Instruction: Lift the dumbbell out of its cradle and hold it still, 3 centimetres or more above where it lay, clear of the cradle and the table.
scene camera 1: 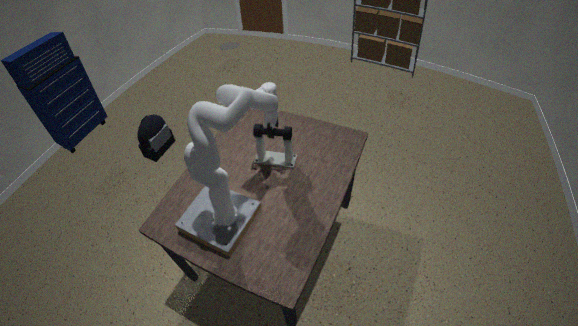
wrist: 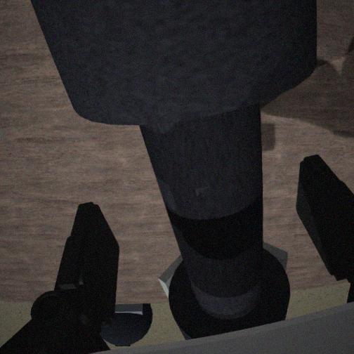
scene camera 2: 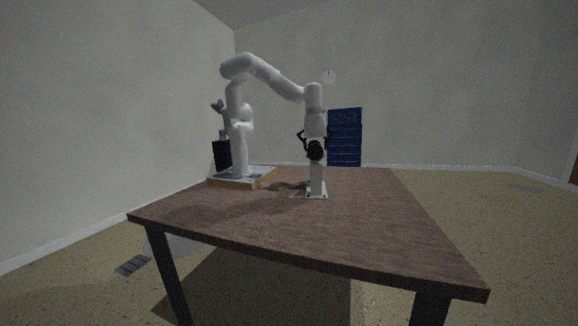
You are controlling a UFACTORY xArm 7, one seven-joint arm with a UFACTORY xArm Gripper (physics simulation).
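Places are measured from the arm's base along level axes (x ahead, y left, z up), in millimetres.
Pixels of known places: gripper, fingertip midpoint: [scene camera 1: 273,132]; arm's base, origin of the base link: [scene camera 1: 225,215] [scene camera 2: 241,173].
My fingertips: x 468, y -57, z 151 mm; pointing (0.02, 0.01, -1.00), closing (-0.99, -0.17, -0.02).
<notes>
Ahead of a thing's pixels: the offset from my fingertips to its top centre. "spot": to the spot under its first point. Level surfaces: height alone.
The black dumbbell {dx -5, dy +1, dz +40 mm} [scene camera 1: 287,133] [scene camera 2: 315,151] [wrist: 215,170] lies level on the two white uprights of its cradle {spot: dx -14, dy -87, dz -100 mm} [scene camera 1: 288,151] [scene camera 2: 316,178], whose base plate stands on the table. In the wrist view, the dumbbell's near head fills the top and its bar runs down to the far head. My gripper [scene camera 1: 271,132] [scene camera 2: 316,146] [wrist: 202,204] is open and empty, pointing down over the dumbbell's middle. Its fingers stand on either side of the bar, with a gap on each side in the wrist view. In scene view 1 the fingers are small and dark against the bar.
The brown wooden table {dz -201 mm} [scene camera 1: 320,145] [scene camera 2: 360,220] carries the cradle and the arm's grey base plate [scene camera 1: 195,212] [scene camera 2: 220,178]. A blue tool cabinet [scene camera 1: 62,95] [scene camera 2: 345,137] and a shelf rack with boxes stand away from the table.
</notes>
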